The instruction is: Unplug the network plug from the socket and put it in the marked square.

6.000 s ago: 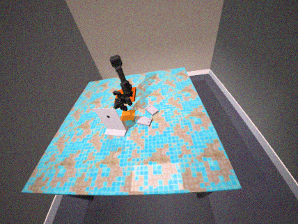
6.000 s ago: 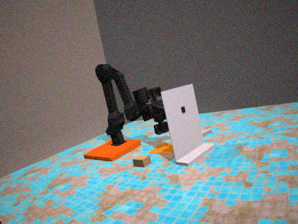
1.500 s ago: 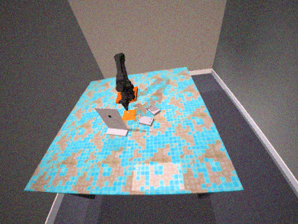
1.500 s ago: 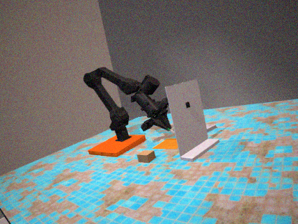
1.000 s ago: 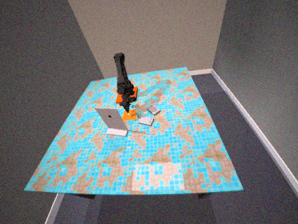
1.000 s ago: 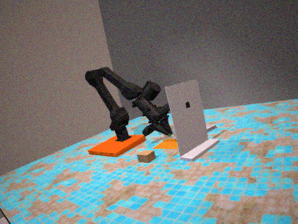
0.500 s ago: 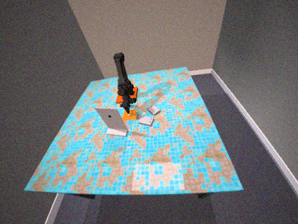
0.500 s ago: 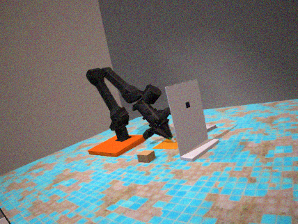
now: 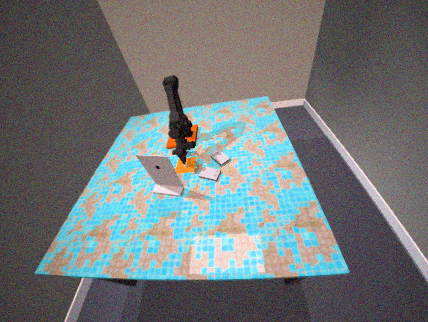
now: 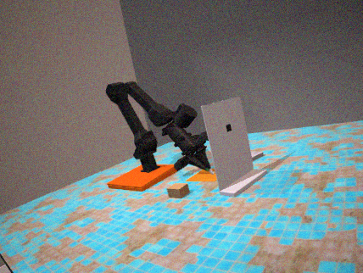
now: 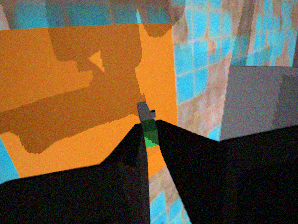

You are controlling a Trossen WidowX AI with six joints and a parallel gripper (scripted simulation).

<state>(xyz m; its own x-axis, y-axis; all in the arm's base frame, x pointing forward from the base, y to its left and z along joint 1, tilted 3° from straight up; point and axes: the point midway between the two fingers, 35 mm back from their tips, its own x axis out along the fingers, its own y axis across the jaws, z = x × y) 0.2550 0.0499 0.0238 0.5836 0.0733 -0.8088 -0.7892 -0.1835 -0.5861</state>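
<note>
My gripper tip is now right at the green plug. Round my gripper tip: thin pale tab (1 cm to the left, 1 cm below, 1 cm ahead); white panel (16 cm ahead, 9 cm above, 5 cm to the right); orange marked square (2 cm below, 1 cm behind).
</note>
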